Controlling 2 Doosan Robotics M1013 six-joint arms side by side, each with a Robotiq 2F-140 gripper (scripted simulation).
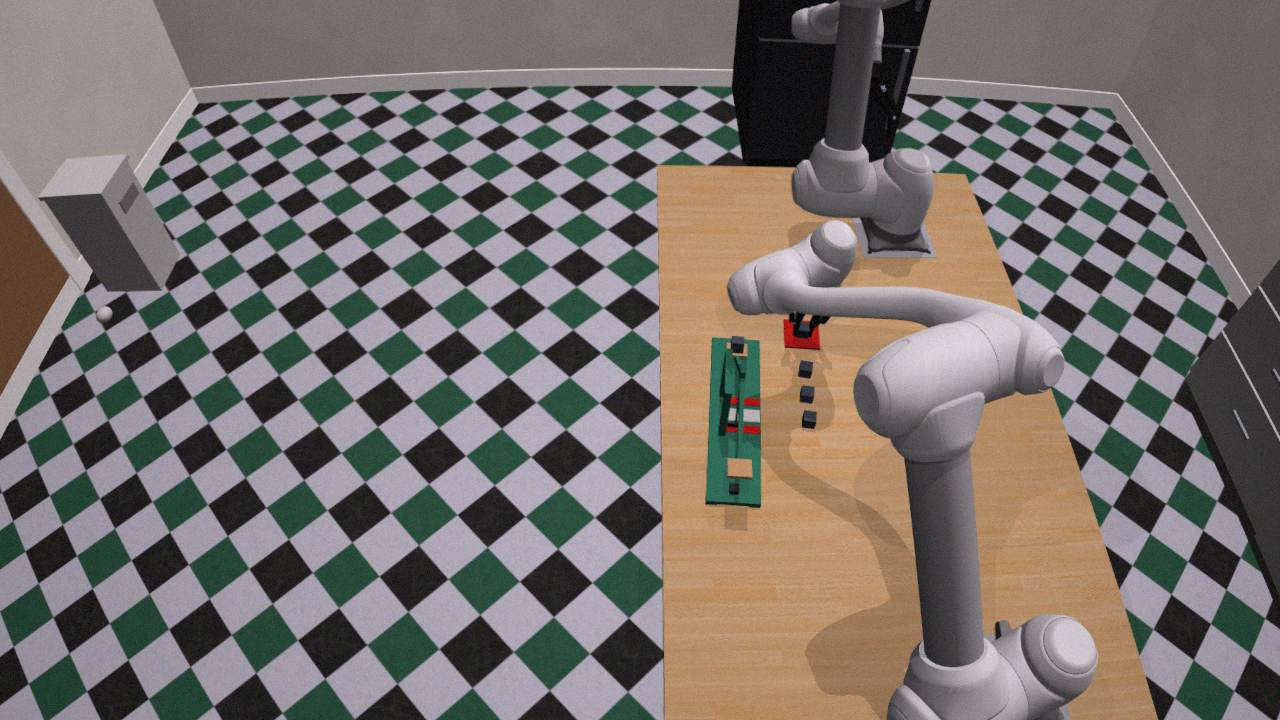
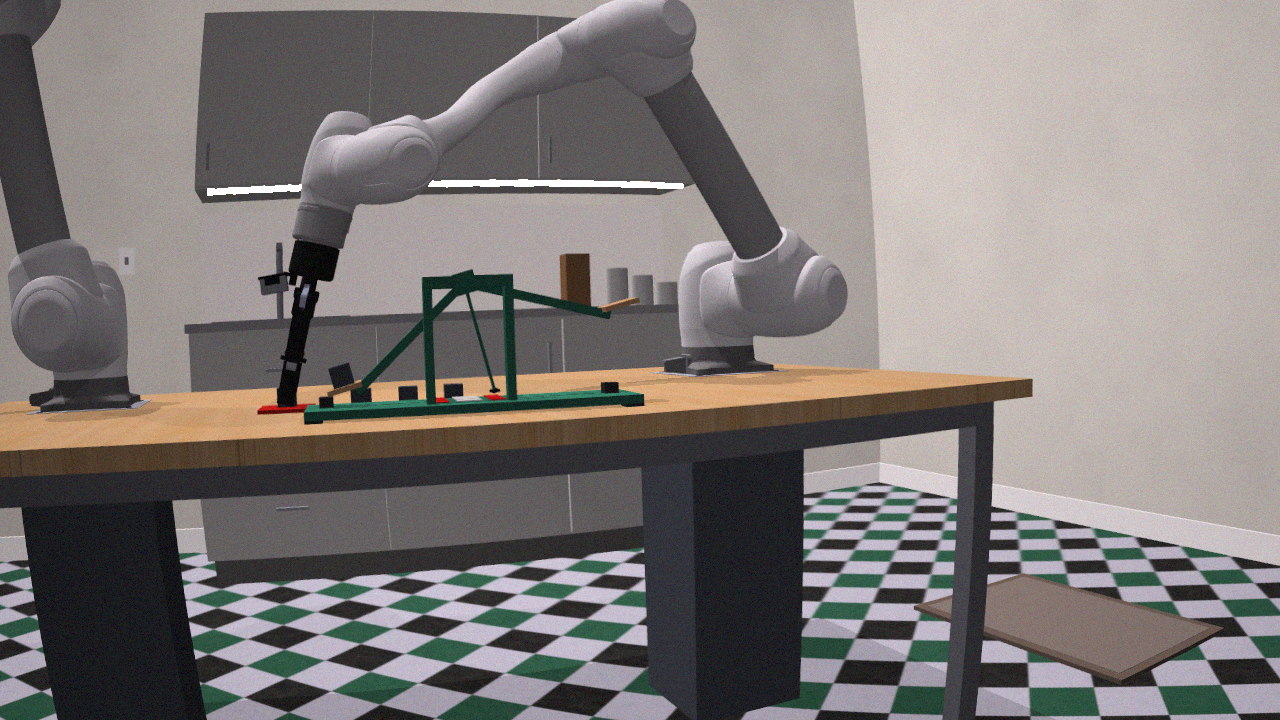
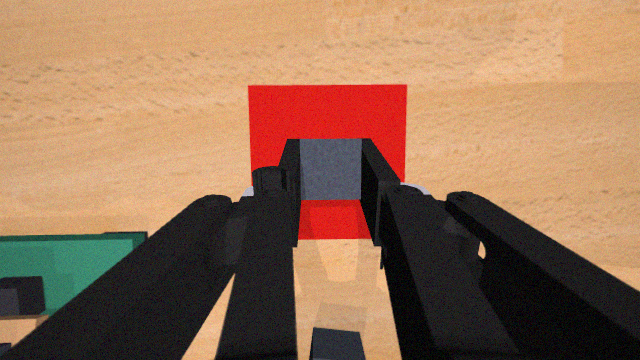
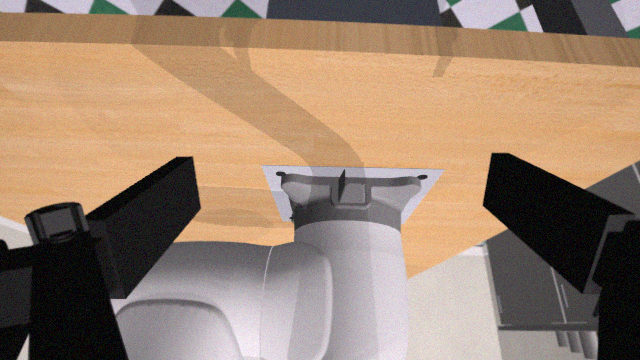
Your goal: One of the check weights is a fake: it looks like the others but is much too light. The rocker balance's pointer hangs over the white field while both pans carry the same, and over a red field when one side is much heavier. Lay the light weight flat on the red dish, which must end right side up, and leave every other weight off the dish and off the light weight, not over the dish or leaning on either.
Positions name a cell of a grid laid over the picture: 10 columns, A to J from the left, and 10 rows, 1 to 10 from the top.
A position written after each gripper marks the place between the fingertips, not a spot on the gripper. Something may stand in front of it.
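The left gripper (image 2: C6) is visible, and image 3 shows it too (image 3: F5), while the right gripper (image 1: G2) can also be found in image 4 (image 4: F6). The scene includes a green rocker balance (image 2: E6), which appears in image 1 as well (image 1: F7), and a red dish (image 3: E4).
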